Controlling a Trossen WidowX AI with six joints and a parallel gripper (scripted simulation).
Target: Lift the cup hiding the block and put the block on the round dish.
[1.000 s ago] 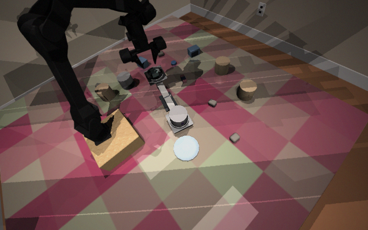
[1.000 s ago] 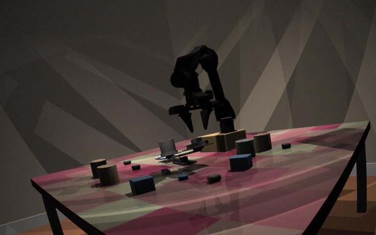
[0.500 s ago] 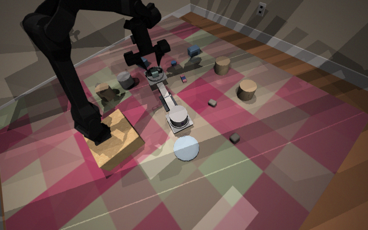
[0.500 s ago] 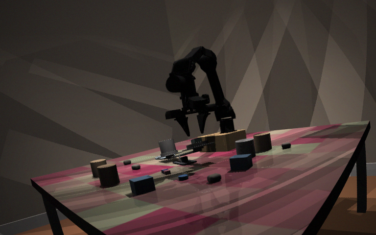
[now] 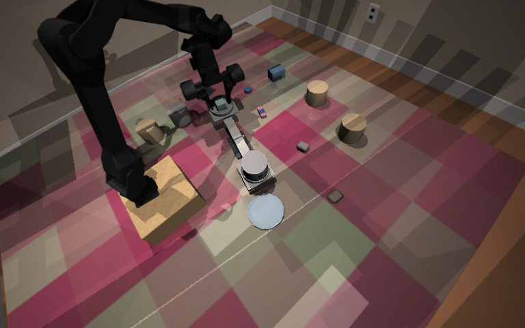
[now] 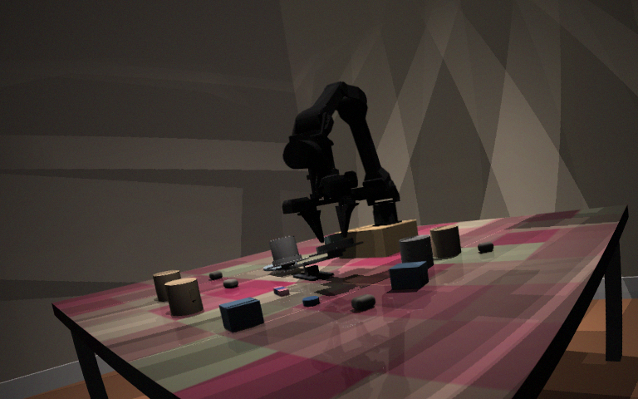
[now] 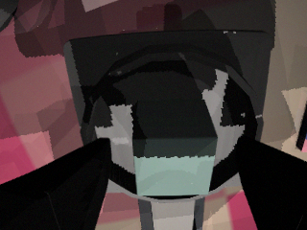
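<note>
Now: gripper tip 370 mm to the left of the round dish, 90 mm above it and 70 mm past it. Round my gripper tip: blue disc 150 mm ahead, 100 mm to the left, 90 mm below; red-blue piece 120 mm ahead, 80 mm below, 50 mm to the right.
</note>
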